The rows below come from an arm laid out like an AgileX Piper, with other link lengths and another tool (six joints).
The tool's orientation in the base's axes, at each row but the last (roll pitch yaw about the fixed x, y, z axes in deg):
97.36, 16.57, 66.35
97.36, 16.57, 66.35
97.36, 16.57, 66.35
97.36, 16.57, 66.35
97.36, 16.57, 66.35
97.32, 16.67, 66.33
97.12, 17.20, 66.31
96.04, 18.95, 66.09
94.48, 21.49, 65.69
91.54, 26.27, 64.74
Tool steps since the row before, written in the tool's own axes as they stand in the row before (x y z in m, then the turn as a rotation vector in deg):
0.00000, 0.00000, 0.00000, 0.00, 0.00, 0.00
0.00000, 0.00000, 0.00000, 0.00, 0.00, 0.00
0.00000, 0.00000, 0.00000, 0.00, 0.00, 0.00
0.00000, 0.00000, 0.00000, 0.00, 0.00, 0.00
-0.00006, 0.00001, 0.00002, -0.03, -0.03, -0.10
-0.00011, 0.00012, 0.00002, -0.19, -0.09, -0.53
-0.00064, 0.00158, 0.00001, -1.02, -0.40, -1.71
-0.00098, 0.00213, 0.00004, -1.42, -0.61, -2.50
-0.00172, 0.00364, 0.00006, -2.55, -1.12, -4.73
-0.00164, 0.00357, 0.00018, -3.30, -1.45, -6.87
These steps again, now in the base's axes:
0.00000, 0.00000, 0.00000, 0.00, 0.00, 0.00
0.00000, 0.00000, 0.00000, 0.00, 0.00, 0.00
0.00000, 0.00000, 0.00000, 0.00, 0.00, 0.00
0.00000, 0.00000, 0.00000, 0.00, 0.00, 0.00
0.00000, -0.00006, 0.00002, -0.11, 0.01, -0.01
0.00000, -0.00008, 0.00014, -0.57, 0.04, 0.03
0.00013, -0.00022, 0.00169, -2.01, -0.24, 0.12
0.00014, -0.00033, 0.00232, -2.92, -0.30, 0.14
0.00020, -0.00039, 0.00400, -5.47, -0.43, 0.24
0.00030, -0.00002, 0.00392, -7.75, -0.24, 0.33

